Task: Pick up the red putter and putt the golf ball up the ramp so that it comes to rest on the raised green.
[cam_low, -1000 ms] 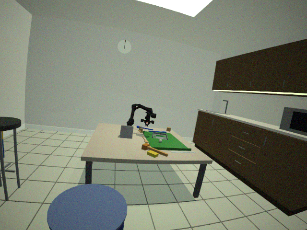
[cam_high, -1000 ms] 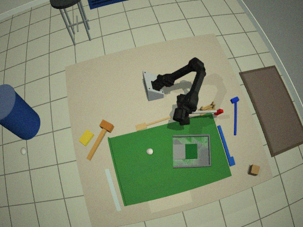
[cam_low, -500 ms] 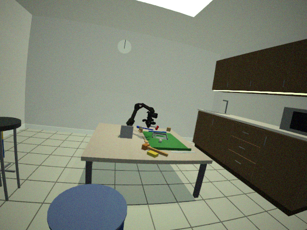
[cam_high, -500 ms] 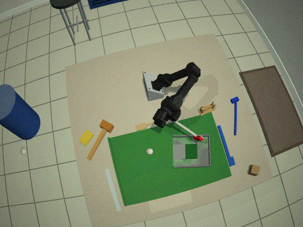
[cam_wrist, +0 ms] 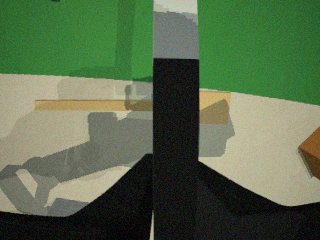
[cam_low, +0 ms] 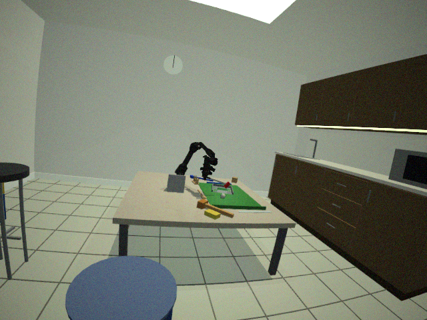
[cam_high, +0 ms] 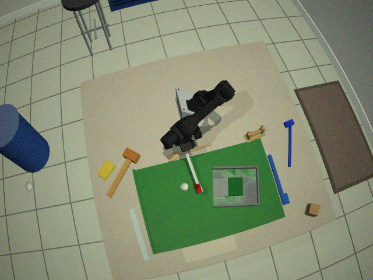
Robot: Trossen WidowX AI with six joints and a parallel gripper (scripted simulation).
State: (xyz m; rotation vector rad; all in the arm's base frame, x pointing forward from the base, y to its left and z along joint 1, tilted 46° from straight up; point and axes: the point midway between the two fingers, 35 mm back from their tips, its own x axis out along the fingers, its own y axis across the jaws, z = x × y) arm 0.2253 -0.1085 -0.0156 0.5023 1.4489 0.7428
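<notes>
Right now my gripper tip is 140 mm above the wooden paddle, 10 mm to the right of it and 10 mm past it. Also, from my gripper tip: white golf ball: 190 mm ahead, 120 mm below, 30 mm to the right; green mat: 260 mm ahead, 150 mm below, 90 mm to the left; wooden stand: 410 mm to the left, 110 mm below, 30 mm behind.
</notes>
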